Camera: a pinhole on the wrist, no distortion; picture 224 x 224 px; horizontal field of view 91.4 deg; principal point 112.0 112.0 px. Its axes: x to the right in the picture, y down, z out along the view. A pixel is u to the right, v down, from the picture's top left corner.
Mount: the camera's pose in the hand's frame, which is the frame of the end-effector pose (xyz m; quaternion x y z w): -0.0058 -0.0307 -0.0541 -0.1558 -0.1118 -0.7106 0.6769
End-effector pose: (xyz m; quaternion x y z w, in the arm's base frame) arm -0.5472 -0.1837 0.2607 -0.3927 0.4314 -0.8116 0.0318
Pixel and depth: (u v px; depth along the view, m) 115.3 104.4 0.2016
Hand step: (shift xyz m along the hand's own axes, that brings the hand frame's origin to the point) -0.0059 0.0390 0.1357
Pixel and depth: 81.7 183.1 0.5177
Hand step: 0.3712 0.2741 0.3545
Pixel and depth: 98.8 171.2 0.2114
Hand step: 0.1241 0.0645 0.1263
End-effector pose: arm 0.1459 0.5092 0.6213 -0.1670 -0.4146 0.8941 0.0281
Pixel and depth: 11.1 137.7 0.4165
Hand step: 0.1345 0.4741 0.1833
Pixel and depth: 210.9 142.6 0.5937
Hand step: 0.1827 -0.3190 0.6876
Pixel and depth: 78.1 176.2 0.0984
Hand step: 0.0598 0.0306 0.0227
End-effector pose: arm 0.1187 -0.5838 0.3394 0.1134 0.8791 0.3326 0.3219
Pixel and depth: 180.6 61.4 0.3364
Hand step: -0.1449 -0.0929 0.3444
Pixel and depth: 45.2 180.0 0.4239
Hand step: 0.2959 0.3509 0.2283
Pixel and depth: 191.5 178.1 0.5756
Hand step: 0.3669 -0.2264 0.6171
